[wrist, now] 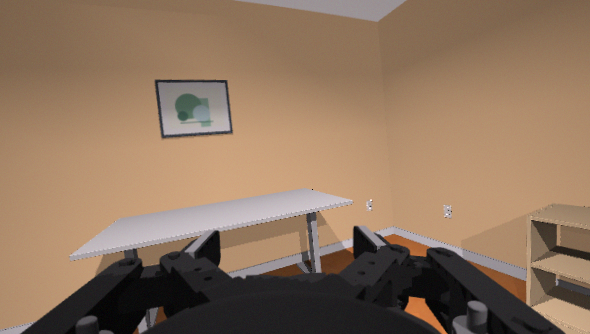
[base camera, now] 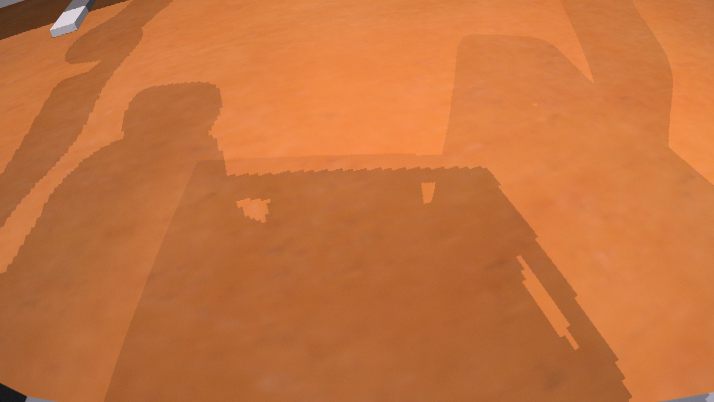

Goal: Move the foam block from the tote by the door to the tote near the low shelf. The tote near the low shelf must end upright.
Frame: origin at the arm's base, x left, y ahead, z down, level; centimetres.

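Seen in the pictures: gripper, fingertip midpoint: [wrist: 287,243].
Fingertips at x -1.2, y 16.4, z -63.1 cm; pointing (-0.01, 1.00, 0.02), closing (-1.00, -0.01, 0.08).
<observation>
A point is followed by its place in that frame.
My gripper [wrist: 287,243] @(x -1.2, y 16.4, z -63.1 cm) is open, with its two black fingers wide apart and nothing between them in the wrist view. It faces level across the room toward a wall and a table. A low, light wood shelf [wrist: 560,215] @(x -143.0, y 112.6, z -21.3 cm) stands at the right edge of the wrist view, and part of it is cut off. The foam block, the two totes and the door do not show in either view.
A long white table [wrist: 215,216] @(x 46.8, y 152.2, z -32.3 cm) stands along the wall, left of centre in the wrist view. A framed picture [wrist: 194,108] @(x 67.6, y 197.4, z -110.7 cm) hangs above it. A grey-white foot [base camera: 67,22] stands on the orange floor [base camera: 325,100] @(x 6.6, y 64.3, z 39.7 cm) at the upper left of the base view. Robot shadows cross the floor.
</observation>
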